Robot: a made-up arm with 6 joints.
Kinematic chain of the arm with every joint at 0, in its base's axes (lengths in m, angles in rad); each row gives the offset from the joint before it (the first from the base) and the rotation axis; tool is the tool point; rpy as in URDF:
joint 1: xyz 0 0 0.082 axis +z
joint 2: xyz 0 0 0 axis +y
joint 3: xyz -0.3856 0 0.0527 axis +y
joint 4: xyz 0.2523 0 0.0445 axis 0.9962 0 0.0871
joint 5: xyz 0 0 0 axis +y
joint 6: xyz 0.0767 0 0.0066 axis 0.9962 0 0.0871
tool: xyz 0 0 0 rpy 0 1.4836 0
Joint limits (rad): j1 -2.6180..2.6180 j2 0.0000..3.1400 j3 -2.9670..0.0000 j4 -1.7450..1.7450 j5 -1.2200..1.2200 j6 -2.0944..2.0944
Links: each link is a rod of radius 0.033 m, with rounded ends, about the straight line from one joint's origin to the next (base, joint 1, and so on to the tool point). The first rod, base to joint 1, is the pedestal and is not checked.
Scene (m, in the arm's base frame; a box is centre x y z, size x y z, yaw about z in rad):
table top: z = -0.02
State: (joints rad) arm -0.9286 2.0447 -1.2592 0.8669 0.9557 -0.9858
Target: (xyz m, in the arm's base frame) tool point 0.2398 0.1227 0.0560
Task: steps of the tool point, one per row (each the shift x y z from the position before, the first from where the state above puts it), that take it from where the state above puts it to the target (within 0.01 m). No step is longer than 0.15 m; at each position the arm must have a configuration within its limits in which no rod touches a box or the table.
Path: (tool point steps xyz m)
1: 0.0479 0.0995 -0.0435
2: 0.0143 0.1051 -0.0362
3: -0.0179 0.0988 -0.0281
4: -0.0444 0.0829 -0.0196
5: -0.0624 0.0604 -0.0110

